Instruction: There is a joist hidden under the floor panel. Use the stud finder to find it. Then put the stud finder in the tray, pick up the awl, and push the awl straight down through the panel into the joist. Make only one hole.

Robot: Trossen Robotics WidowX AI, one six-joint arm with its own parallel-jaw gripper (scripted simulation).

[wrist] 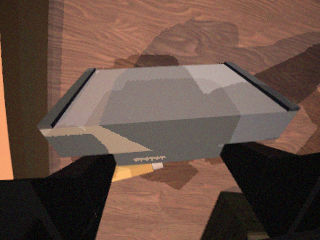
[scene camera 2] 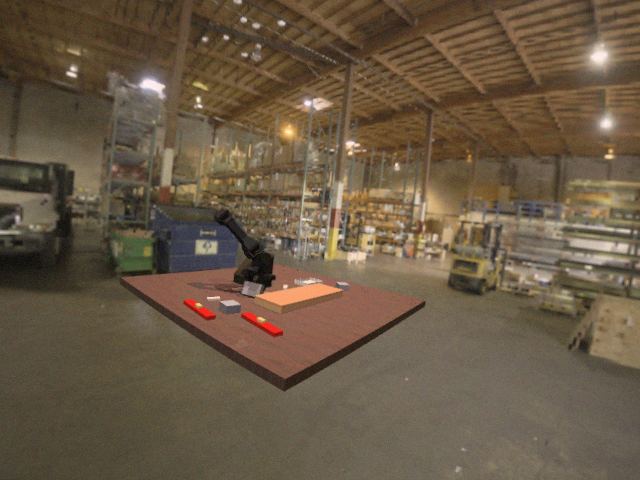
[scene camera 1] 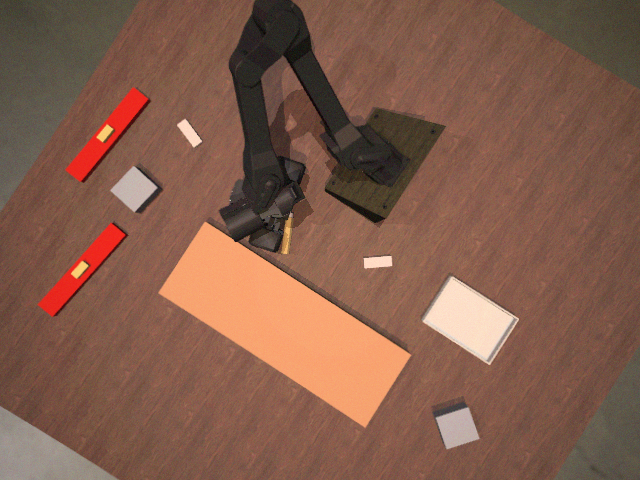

Scene:
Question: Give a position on a grey block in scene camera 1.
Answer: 136, 189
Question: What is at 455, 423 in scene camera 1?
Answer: A grey block.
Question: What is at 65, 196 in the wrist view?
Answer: My gripper.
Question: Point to a white tray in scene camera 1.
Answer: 458, 312

